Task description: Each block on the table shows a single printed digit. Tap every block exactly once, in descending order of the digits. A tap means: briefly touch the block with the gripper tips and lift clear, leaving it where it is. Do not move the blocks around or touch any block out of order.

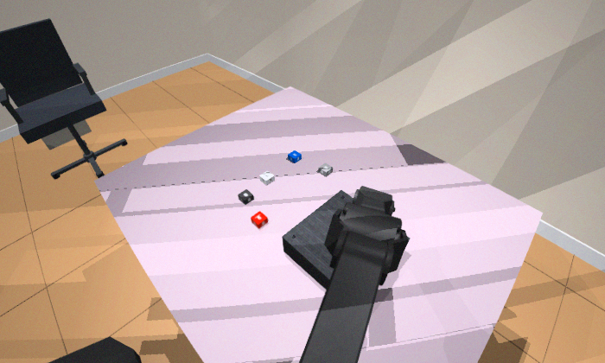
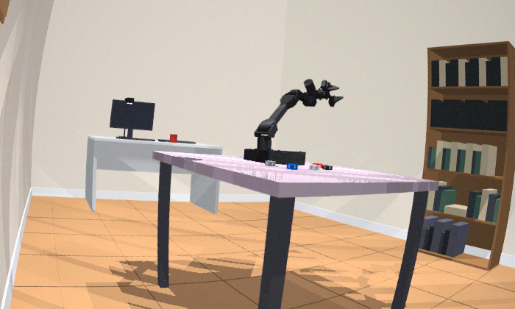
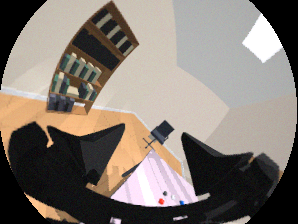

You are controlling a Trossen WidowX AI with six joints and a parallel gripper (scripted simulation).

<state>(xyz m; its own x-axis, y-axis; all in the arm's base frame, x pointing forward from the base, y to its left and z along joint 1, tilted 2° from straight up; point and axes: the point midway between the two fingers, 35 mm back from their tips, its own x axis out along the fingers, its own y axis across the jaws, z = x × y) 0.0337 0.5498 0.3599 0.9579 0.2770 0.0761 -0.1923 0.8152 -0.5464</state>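
The red block is 20 cm ahead of my gripper tip, 45 cm to the right of it and 42 cm below it. From my gripper tip the other things lie so: grey block: 16 cm ahead, 71 cm to the right, 42 cm below; white block: 29 cm ahead, 58 cm to the right, 42 cm below; black block: 29 cm ahead, 49 cm to the right, 42 cm below.
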